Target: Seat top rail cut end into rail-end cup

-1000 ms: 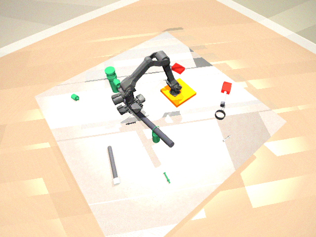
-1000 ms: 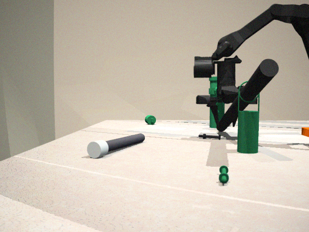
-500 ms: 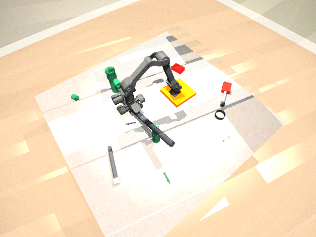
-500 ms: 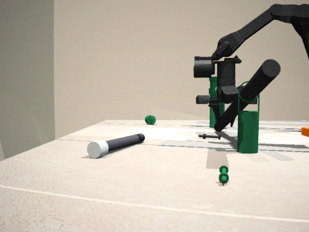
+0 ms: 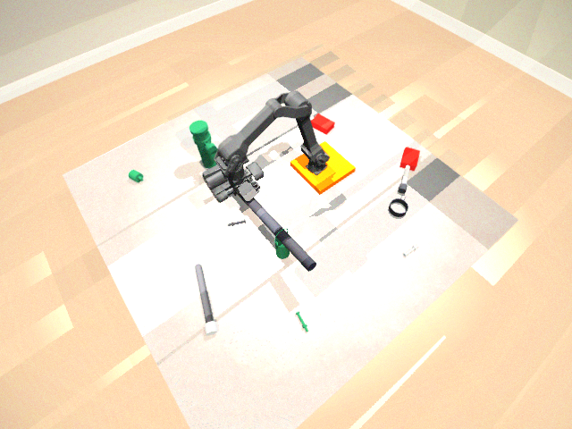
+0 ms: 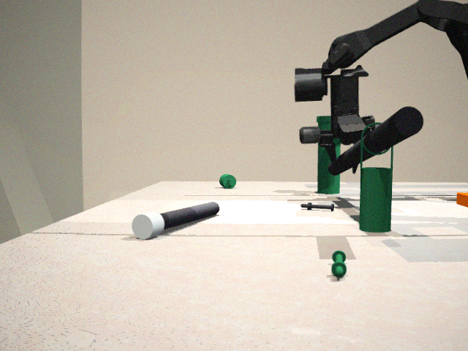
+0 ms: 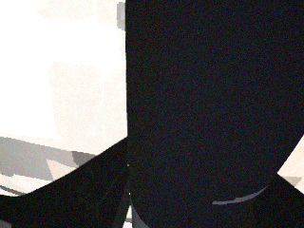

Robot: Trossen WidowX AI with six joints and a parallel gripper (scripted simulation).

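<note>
Right now my gripper tip is 70 mm short of the black bolt, 60 mm to the right of it and 60 mm above it. Also, from my gripper tip: silver bolt: 570 mm to the left, 280 mm behind, 60 mm below; then short green post: 260 mm to the left, 40 mm above, 30 mm ahead; then green bolt: 470 mm to the left, 150 mm ahead, 60 mm below.
</note>
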